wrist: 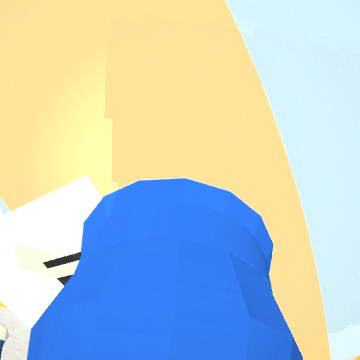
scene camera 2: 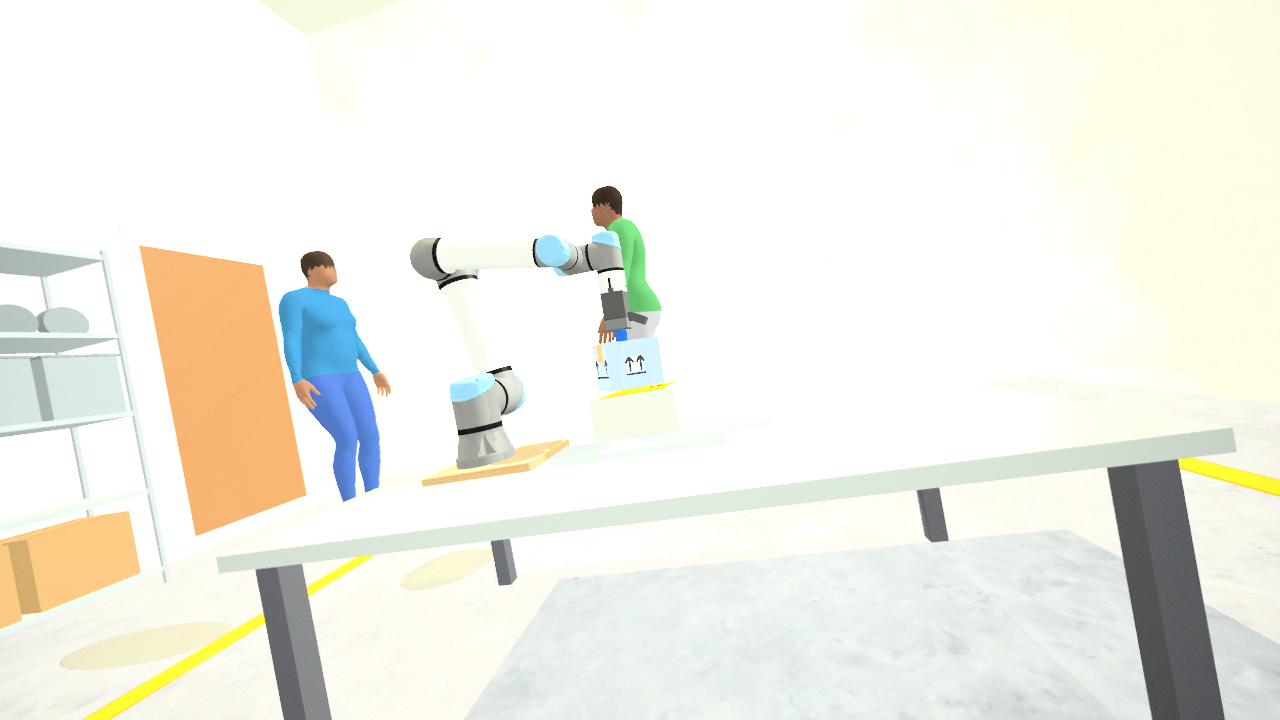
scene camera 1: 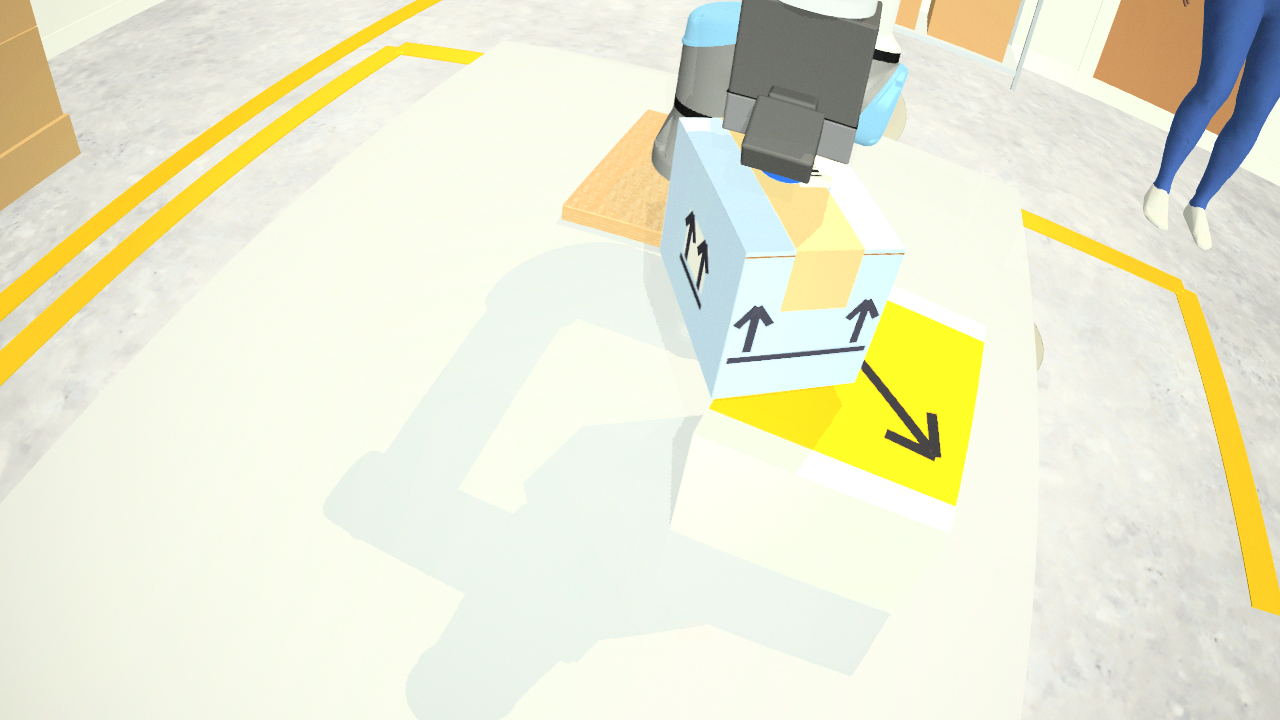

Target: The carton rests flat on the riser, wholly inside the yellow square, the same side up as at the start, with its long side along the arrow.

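The light blue carton (scene camera 1: 796, 331) (scene camera 2: 650, 376) (wrist: 320, 110), with tan tape on top, is upright, its printed arrows pointing up. My gripper's blue suction cup (scene camera 1: 785, 177) (scene camera 2: 621, 334) (wrist: 177, 215) is on its top and holds it. The carton is low over the cream riser (scene camera 1: 805, 501) (scene camera 2: 635, 415); I cannot tell whether it touches. In scene camera 1 it hides the back left of the yellow square (scene camera 1: 939, 358), and its left side shows past the square's left edge. Its long side runs roughly along the black arrow (scene camera 1: 899, 408), whose tail is hidden; exact alignment is unclear.
The arm stands on a wooden base board (scene camera 1: 617, 192) (scene camera 2: 528, 461) behind the riser on the pale table (scene camera 1: 223, 402) (scene camera 2: 805, 465). A person in blue (scene camera 1: 1221, 80) (scene camera 2: 326, 340) and a person in green (scene camera 2: 631, 259) stand beyond it. A shelf rack (scene camera 2: 134, 411) is at the left.
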